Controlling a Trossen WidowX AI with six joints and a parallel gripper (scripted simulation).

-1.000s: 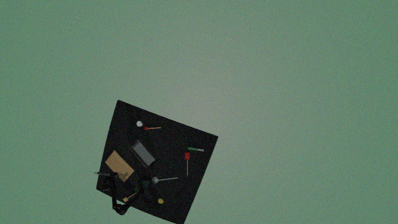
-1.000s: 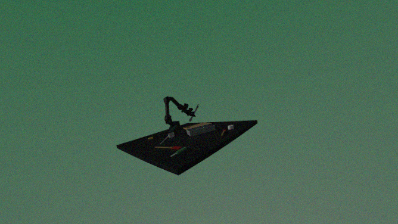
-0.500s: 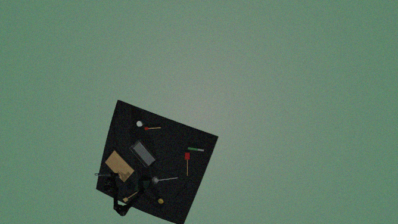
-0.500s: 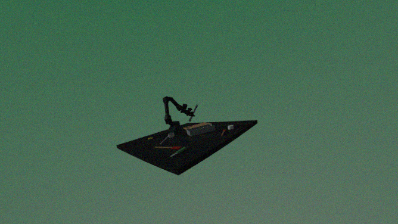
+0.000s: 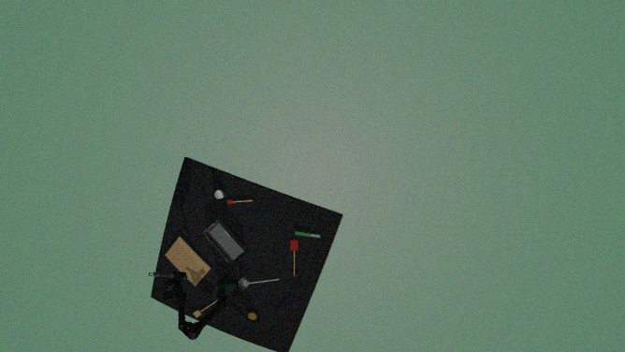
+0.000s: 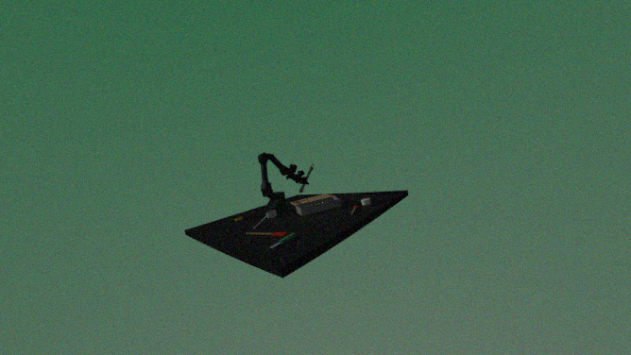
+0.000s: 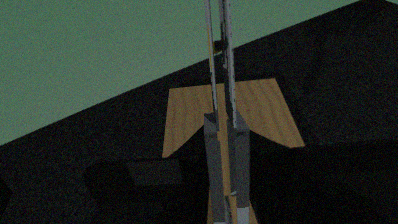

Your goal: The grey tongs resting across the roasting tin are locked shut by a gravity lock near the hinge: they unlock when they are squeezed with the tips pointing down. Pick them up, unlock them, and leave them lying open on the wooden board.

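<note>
Now: gripper tip 150 mm above the wooden board, 20 mm short of it and 10 mm to the left of it. Also, from my gripper tip: grey roasting tin (340 mm ahead, 260 mm to the right, 130 mm below); red-tipped stick (650 mm ahead, 240 mm to the right, 150 mm below); red spatula (780 mm to the right, 450 mm ahead, 150 mm below).
</note>
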